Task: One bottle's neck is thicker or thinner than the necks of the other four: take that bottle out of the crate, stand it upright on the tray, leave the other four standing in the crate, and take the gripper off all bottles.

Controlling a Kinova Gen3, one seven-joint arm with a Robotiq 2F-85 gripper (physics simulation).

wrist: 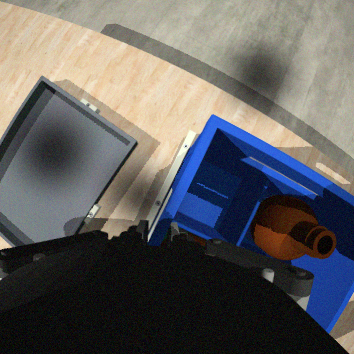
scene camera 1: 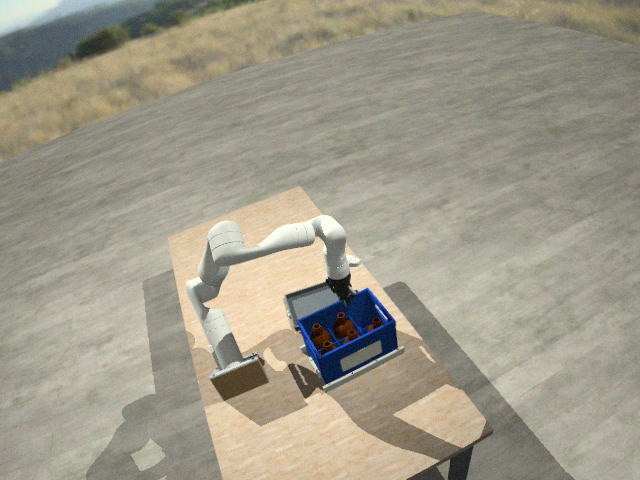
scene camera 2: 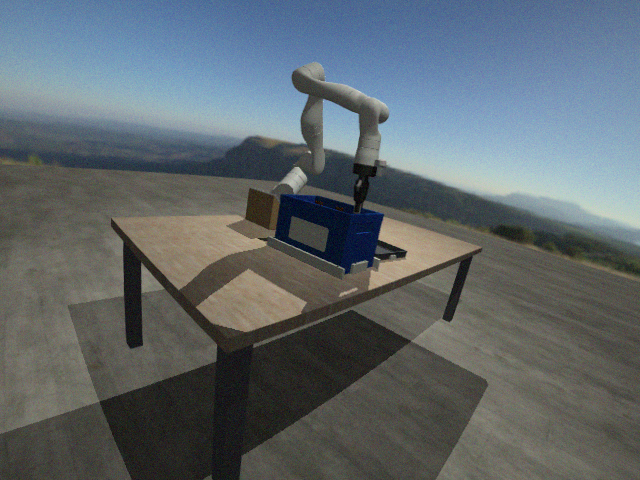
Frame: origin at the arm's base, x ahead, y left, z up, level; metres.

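Seen in the pictures: gripper, fingertip midpoint: (wrist: pixel 157 233) (scene camera 1: pixel 345 303) (scene camera 2: pixel 357 213); arm's base, origin of the base link: (scene camera 1: pixel 232 364) (scene camera 2: pixel 272 206).
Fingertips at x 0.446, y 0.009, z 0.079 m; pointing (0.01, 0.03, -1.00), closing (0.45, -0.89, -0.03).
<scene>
Offsets run from my fingertips to a thing's top centre. "spot": to the spot under its first point. Level surfaces: height alone.
A blue crate {0.093 m right, 0.034 m back, 0.022 m up} (scene camera 1: pixel 385 342) (scene camera 2: pixel 356 238) (wrist: pixel 197 165) stands on the table with several brown bottles upright in its cells, among them bottles at the left (scene camera 1: pixel 317 334), the front {spot: 0.156 m right, 0.118 m back, 0.009 m up} (scene camera 1: pixel 328 346) and the right (scene camera 1: pixel 375 324). My gripper (scene camera 1: pixel 346 298) (scene camera 2: pixel 357 207) (wrist: pixel 157 233) reaches down into the crate's back part and is shut on the neck of a brown bottle {0.052 m right, 0.035 m back, 0.010 m up} (scene camera 1: pixel 341 325). In the wrist view only a sliver of that bottle shows between the fingers. Another bottle {0.129 m right, 0.061 m ahead, 0.010 m up} (wrist: pixel 288 228) stands in the cell beside it. The grey tray (scene camera 1: pixel 310 300) (scene camera 2: pixel 390 251) (wrist: pixel 53 158) lies empty beside the crate.
A grey rail {0.191 m right, 0.025 m back, 0.123 m down} (scene camera 1: pixel 361 368) (scene camera 2: pixel 305 256) runs along the crate's front on the wooden table {0.153 m down} (scene camera 1: pixel 330 439) (scene camera 2: pixel 207 248). The arm's base sits on a brown block (scene camera 1: pixel 238 378) (scene camera 2: pixel 262 208). The table's far edge lies close behind the tray and crate.
</scene>
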